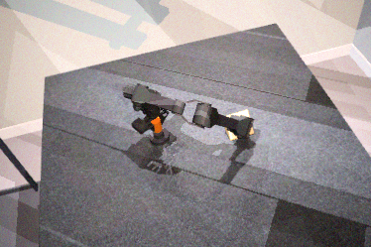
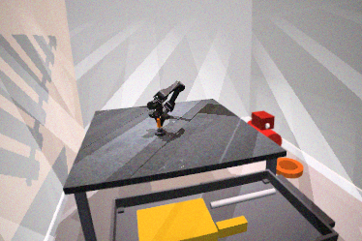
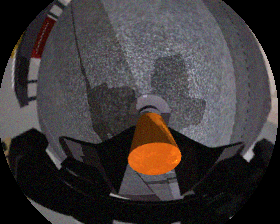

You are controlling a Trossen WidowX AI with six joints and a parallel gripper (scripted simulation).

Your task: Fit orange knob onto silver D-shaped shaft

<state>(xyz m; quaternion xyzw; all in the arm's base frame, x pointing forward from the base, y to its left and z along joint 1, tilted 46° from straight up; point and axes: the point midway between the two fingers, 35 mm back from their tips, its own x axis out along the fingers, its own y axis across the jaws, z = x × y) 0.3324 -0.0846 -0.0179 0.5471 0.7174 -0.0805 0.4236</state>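
Now: the dark round pedestal 40 mm below my gripper tip. The rest, counted from my gripper tip: orange knob: 30 mm above.
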